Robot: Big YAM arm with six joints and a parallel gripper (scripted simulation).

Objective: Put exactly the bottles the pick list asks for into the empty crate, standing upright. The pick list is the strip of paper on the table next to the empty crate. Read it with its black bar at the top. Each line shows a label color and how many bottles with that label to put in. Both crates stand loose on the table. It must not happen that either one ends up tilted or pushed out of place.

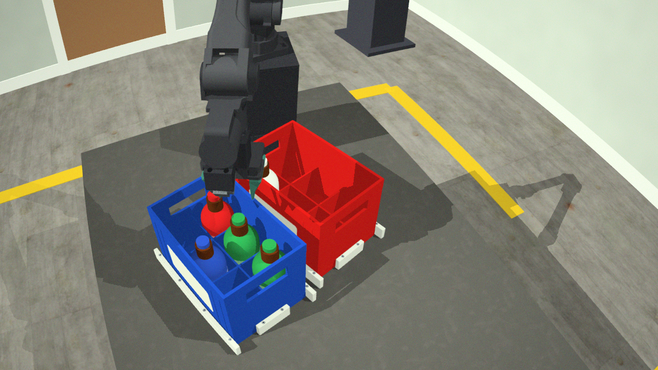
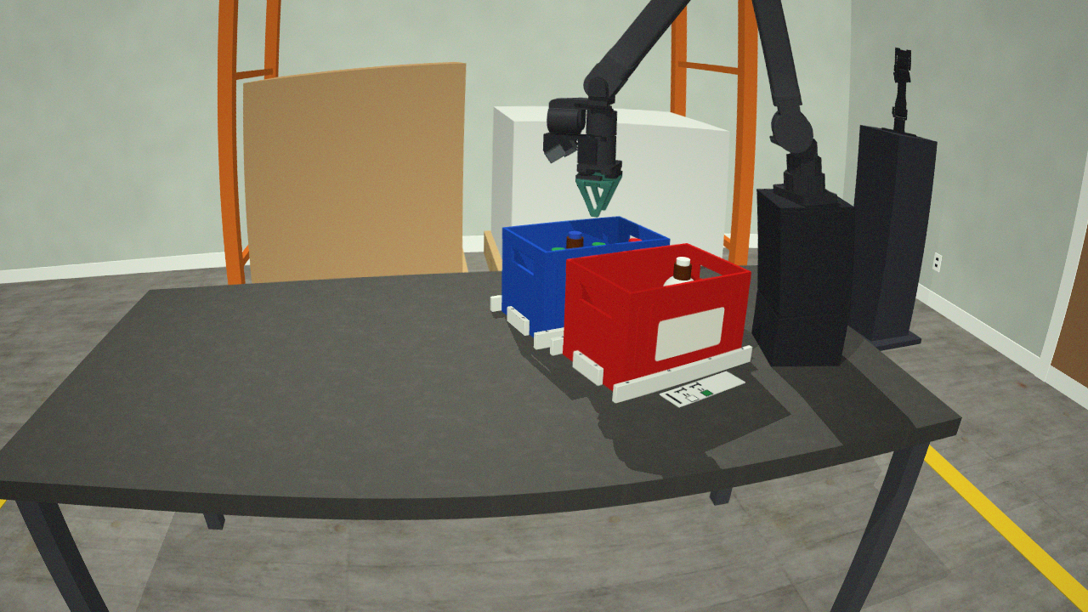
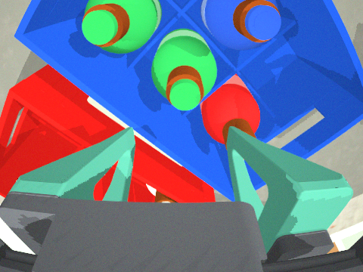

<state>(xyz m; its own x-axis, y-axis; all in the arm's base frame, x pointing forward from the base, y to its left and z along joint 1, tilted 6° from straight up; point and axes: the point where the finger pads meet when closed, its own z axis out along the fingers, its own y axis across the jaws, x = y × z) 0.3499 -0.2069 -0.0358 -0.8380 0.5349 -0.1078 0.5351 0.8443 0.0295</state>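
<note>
Now: the green bottle 14 cm below my hand. From my hand the other things lie so: blue crate: 1 cm ahead, 4 cm to the right, 15 cm below; then red bottle: 9 cm behind, 2 cm to the right, 14 cm below; then blue bottle: 2 cm ahead, 9 cm to the right, 14 cm below.
</note>
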